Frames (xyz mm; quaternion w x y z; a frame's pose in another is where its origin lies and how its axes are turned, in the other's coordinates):
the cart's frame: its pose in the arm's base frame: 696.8 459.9 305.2 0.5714 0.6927 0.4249 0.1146
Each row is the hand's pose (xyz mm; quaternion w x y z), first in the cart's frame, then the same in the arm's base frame.
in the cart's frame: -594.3 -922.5 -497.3 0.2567 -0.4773 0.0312 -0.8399
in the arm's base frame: -409.9 364.5 -161.2 0.5603 -0.4553 0.6540 -0.2261
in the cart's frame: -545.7 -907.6 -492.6 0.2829 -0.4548 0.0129 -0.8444
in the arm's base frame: -370.3 396.4 -165.3 0.5680 -0.4242 0.6604 -0.2479
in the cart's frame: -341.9 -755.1 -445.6 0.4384 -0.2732 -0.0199 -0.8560
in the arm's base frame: -145.4 512.6 -111.4 0.5463 -0.2139 0.7366 -0.3366
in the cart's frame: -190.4 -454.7 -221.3 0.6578 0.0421 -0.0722 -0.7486
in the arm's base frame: 229.4 470.1 34.2 0.4632 0.1699 0.7616 -0.4202
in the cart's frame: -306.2 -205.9 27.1 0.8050 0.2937 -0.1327 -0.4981
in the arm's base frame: 432.4 217.8 213.5 0.3700 0.5290 0.6449 -0.4091
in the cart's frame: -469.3 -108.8 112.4 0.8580 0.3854 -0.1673 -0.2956
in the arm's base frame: 431.9 42.6 325.8 0.3282 0.7081 0.5179 -0.3502
